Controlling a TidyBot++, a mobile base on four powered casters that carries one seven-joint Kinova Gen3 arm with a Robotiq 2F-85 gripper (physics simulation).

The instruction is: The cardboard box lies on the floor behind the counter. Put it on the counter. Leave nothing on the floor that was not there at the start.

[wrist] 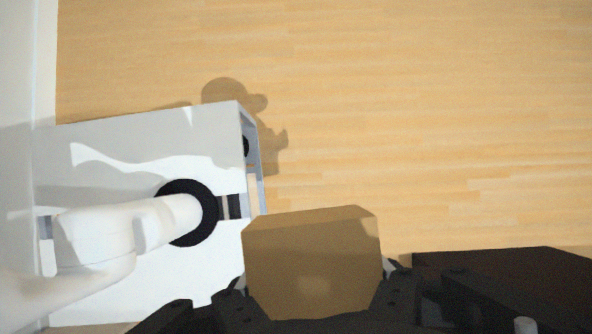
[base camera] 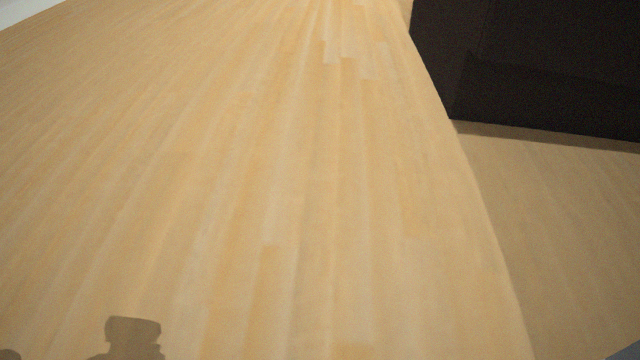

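Seen in the pictures: gripper, fingertip midpoint: [wrist: 314, 276]; arm's base, link origin: [wrist: 183, 213].
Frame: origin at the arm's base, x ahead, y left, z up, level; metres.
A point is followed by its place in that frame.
Observation:
The brown cardboard box [wrist: 312, 265] @[y 0.017, x 0.286, z 0.526 m] is held in my gripper [wrist: 314, 276] @[y -0.001, x 0.286, z 0.489 m], at the bottom middle of the wrist view, in front of my base's near end and above the floor. The fingers are on its left and right sides. A large dark block [base camera: 540, 65] @[y -0.385, x 0.579, z -0.236 m] [wrist: 490, 262], possibly the counter, stands on the floor at the upper right of the base camera view and the lower right of the wrist view. The box and the gripper do not show in the base camera view.
My white base [wrist: 210, 125] @[y 0.197, x 0.083, z -0.014 m] and arm [wrist: 100, 235] @[y 0.011, x 0.032, z 0.317 m] fill the lower left of the wrist view. A pale wall or panel [wrist: 45, 60] @[y 0.604, x -0.638, z -0.347 m] runs along its left edge, close to the base. The wooden floor [base camera: 300, 175] @[y 0.009, x 0.481, z -0.397 m] [wrist: 400, 100] @[y 0.283, x 0.677, z -0.397 m] stretches ahead, with a shaded area beside the dark block.

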